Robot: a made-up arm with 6 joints.
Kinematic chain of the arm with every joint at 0, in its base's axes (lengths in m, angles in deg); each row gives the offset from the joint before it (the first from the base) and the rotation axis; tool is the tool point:
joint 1: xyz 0 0 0.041 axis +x
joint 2: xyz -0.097 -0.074 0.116 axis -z
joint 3: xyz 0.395 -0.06 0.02 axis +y
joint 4: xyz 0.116 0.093 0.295 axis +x
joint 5: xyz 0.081 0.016 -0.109 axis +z
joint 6: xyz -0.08 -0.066 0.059 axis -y
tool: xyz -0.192 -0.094 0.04
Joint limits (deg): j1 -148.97..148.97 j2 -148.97..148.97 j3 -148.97..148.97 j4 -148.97..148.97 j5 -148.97..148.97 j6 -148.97..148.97
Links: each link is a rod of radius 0.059 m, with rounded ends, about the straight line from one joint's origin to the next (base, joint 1, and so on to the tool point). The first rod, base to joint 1, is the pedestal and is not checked.
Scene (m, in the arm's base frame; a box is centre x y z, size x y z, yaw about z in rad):
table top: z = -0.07
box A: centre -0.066 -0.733 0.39 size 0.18 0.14 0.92 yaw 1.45
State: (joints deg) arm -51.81 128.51 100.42 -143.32 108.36 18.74
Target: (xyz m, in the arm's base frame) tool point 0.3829 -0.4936 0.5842
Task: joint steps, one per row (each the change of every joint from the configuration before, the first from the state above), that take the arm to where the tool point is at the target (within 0.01 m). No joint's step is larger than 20 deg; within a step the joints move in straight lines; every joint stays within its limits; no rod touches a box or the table.
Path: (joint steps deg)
1: 2.54 -0.59 -17.72 -1.13 -1.97 6.41
2: 2.54 -0.59 -17.73 -1.13 -1.98 6.40
3: 2.54 -0.58 -17.72 -1.13 -1.97 6.41
4: 2.54 -0.59 -17.73 -1.13 -1.98 6.41
5: 2.54 -0.59 -17.72 -1.13 -1.97 6.40
6: -2.78 -17.02 11.95 0.00 5.47 -13.15
7: -2.78 -17.02 11.95 0.00 5.47 -13.15
8: -2.78 -17.03 11.95 0.00 5.47 -13.15
9: -2.78 -17.02 11.96 0.00 5.47 -13.15
10: -8.13 3.94 15.36 0.00 -9.60 0.54
11: -8.12 3.94 15.36 0.00 -9.61 0.53
12: -8.13 3.94 15.36 0.00 -9.60 0.53

